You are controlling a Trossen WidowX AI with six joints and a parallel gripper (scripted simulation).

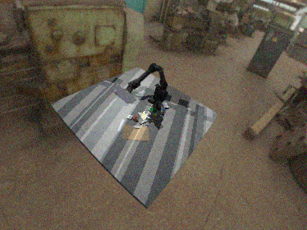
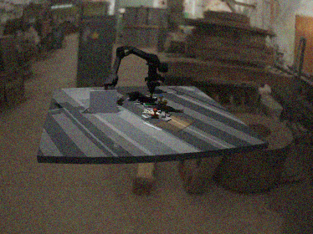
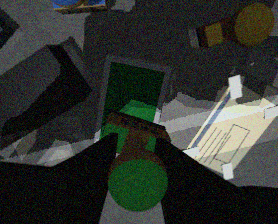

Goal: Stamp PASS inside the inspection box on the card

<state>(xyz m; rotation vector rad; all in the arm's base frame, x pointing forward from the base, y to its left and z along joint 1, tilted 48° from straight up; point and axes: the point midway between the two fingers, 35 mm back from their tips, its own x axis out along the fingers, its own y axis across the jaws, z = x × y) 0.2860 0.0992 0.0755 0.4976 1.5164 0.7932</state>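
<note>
Now: the green ink pad 9 cm below my gripper tip. The rest, counted from my gripper tip: dark block (10 cm to the left, 7 cm below, 2 cm behind); pass stamp (right at my gripper tip); yellow-knobbed stamp (9 cm ahead, 7 cm below, 6 cm to the right).
</note>
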